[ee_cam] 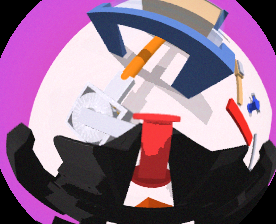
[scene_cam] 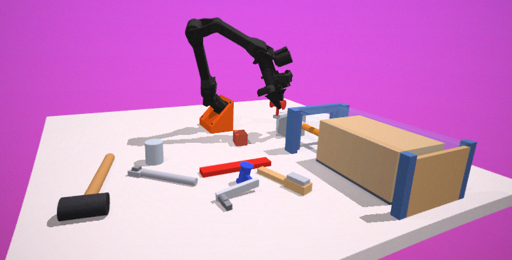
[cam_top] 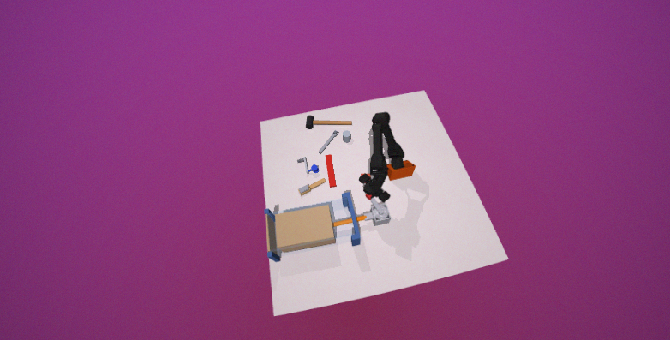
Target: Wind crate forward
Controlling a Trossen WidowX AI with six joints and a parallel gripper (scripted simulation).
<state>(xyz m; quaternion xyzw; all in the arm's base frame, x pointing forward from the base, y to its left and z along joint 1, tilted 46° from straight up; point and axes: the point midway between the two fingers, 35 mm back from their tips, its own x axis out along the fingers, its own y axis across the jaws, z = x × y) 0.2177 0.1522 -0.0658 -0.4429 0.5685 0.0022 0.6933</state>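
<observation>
The red-knobbed crank is 3 cm behind my gripper tip, 3 cm to the left of it and 3 cm below it. From my gripper tip the other things lie so: red knob: 1 cm behind, 1 cm to the right; then red bar: 17 cm ahead, 28 cm to the right, 12 cm below; then grey winch: 6 cm behind, 8 cm to the left, 10 cm below.
</observation>
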